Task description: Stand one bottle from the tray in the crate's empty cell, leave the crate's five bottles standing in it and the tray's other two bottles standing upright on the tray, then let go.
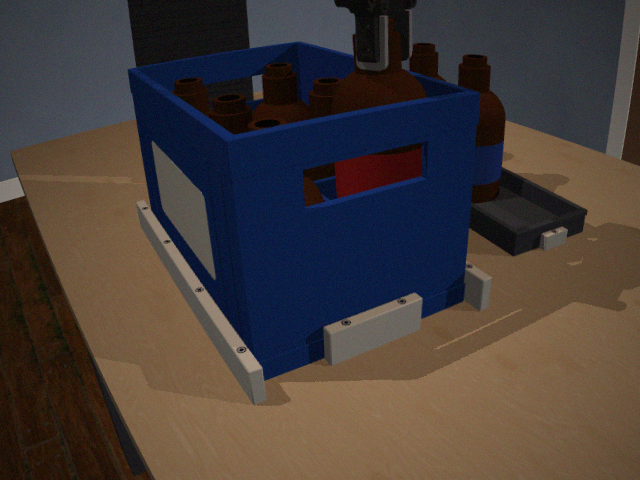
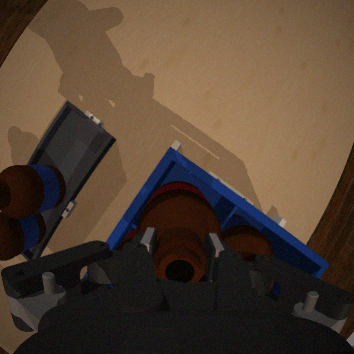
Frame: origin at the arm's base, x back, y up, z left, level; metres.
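Seen in the pictures: gripper, between the fingertips: (image 1: 385,64) (image 2: 179,243).
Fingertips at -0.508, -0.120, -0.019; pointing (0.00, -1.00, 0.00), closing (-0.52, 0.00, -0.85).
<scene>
Offsets run from my fingertips to a thing's top centre, as dx, dy, dz. "*": to the spot under its first point.
My gripper (image 1: 391,56) (image 2: 179,243) is shut on the neck of a brown bottle with a red label {+0.004, +0.032, -0.001} (image 1: 379,93) (image 2: 179,212). The bottle is upright, its body inside the blue crate {+0.084, -0.016, -0.051} (image 1: 351,248) (image 2: 142,200), in the corner cell by the slotted wall; its label shows through the slot. Its base is hidden. Five other brown bottles stand in the crate, among them one at the left (image 1: 191,90) and one in the adjoining cell {* -0.022, -0.075, -0.072} (image 2: 245,240). Two blue-labelled bottles {+0.118, -0.031, +0.190} (image 1: 488,116) (image 2: 22,192) stand upright on the dark tray (image 1: 496,232) (image 2: 70,140); one is partly hidden behind the crate.
A long pale strip {* +0.019, -0.161, -0.151} (image 1: 201,299) runs along the crate's left side, and shorter pale blocks (image 1: 382,330) (image 1: 478,286) sit at its front and right. A small pale block {* -0.026, -0.179, +0.181} (image 1: 554,237) (image 2: 94,119) touches the tray's end. The crate walls rise around the held bottle.
</scene>
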